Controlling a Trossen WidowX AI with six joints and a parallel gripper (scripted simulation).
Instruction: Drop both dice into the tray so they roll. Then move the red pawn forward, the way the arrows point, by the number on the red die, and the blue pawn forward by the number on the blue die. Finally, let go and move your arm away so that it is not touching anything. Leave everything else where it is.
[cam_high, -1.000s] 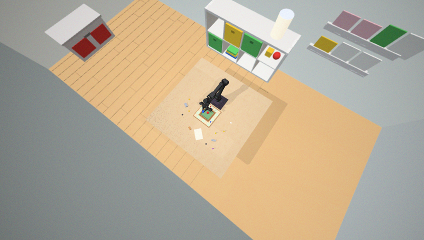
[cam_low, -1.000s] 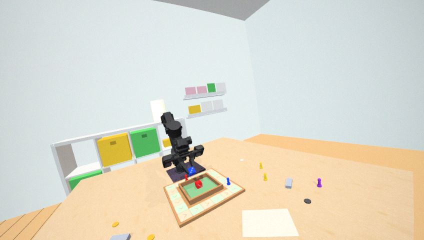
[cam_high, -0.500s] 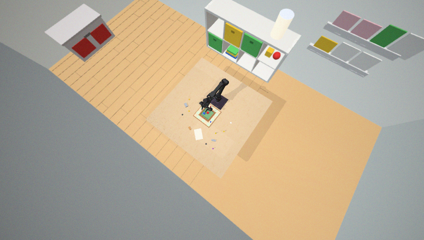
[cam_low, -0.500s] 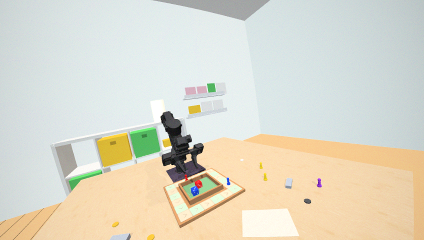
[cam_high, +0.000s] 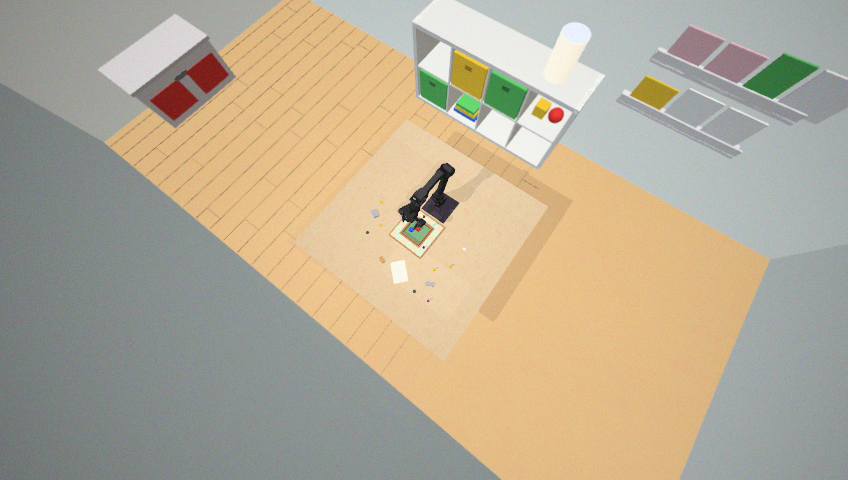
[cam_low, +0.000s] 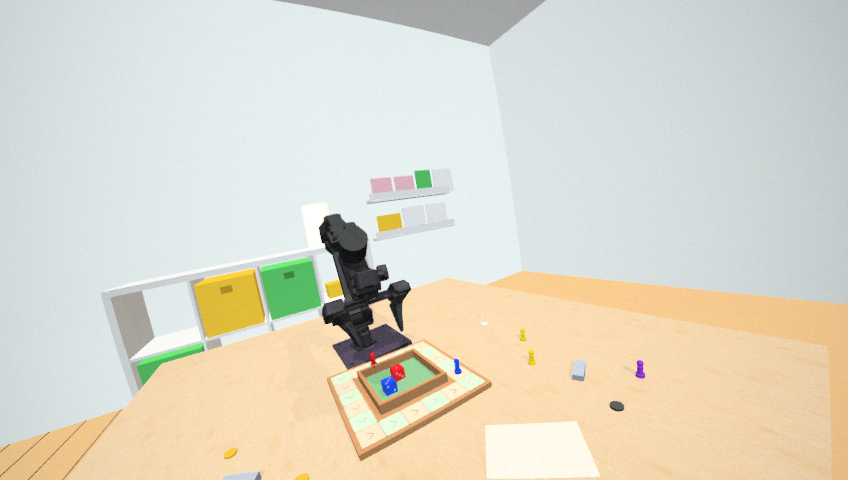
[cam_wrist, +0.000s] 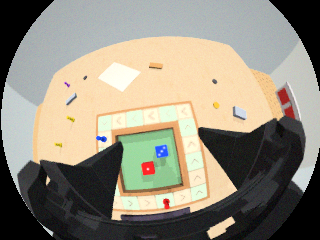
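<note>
Now: gripper tip 150 mm past the red pawn, 40 mm to the right of it and 110 mm above it. The rest, counted from my gripper tip: green tray: 30 mm behind, 40 mm to the left, 130 mm below; white sheet: 280 mm ahead, 60 mm to the left, 140 mm below; blue pawn: 60 mm ahead, 140 mm to the left, 110 mm below.
</note>
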